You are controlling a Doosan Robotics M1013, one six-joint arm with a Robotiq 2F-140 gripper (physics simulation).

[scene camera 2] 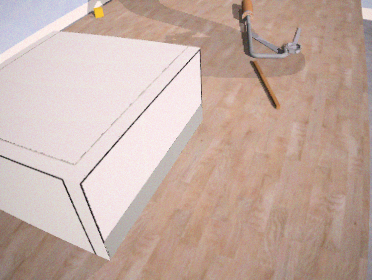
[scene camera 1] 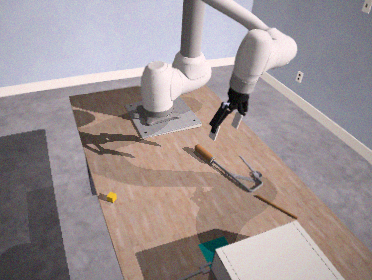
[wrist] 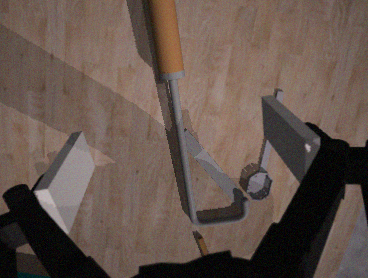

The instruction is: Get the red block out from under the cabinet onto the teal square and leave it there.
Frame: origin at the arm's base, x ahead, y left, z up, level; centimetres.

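Seen in the pictures: gripper, fingertip midpoint: [scene camera 1: 223, 132] [wrist: 175, 132]; arm's base, link origin: [scene camera 1: 158, 113].
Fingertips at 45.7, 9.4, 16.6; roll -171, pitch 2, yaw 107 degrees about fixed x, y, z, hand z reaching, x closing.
Observation:
Offsets run from my fingertips to a thing's top centre, as dx, dy, dz. "spot": to the spot under its first point.
The red block does not show in any view. The white cabinet @(+57.8, -13.6, -4.5) [scene camera 1: 280, 255] [scene camera 2: 100, 95] stands at the front of the table, its underside hidden. Part of the teal square @(spot: +34.5, -21.4, -18.0) [scene camera 1: 213, 246] [wrist: 31, 275] shows beside it, in shadow. A hook tool with an orange handle [scene camera 1: 204, 153] [scene camera 2: 247, 9] [wrist: 167, 40] lies on the table, its bent grey end towards the wooden stick. My gripper [scene camera 1: 226, 128] [wrist: 175, 132] is open and empty, raised above the table near the handle; the tool shows below and between the spread fingers in the wrist view.
A flat grey strip @(+10.2, +6.7, -18.0) [scene camera 2: 265, 43] [wrist: 210, 161] and a grey spoon-like tool @(+5.7, +13.3, -17.3) [scene camera 2: 291, 48] [wrist: 257, 182] lie by the hook's bent end. A wooden stick @(+29.1, +9.7, -17.4) [scene camera 1: 276, 207] [scene camera 2: 265, 85] [wrist: 200, 243] lies between hook and cabinet. A yellow cube @(+2.0, -46.8, -15.6) [scene camera 1: 112, 197] [scene camera 2: 99, 11] sits near the table's left edge.

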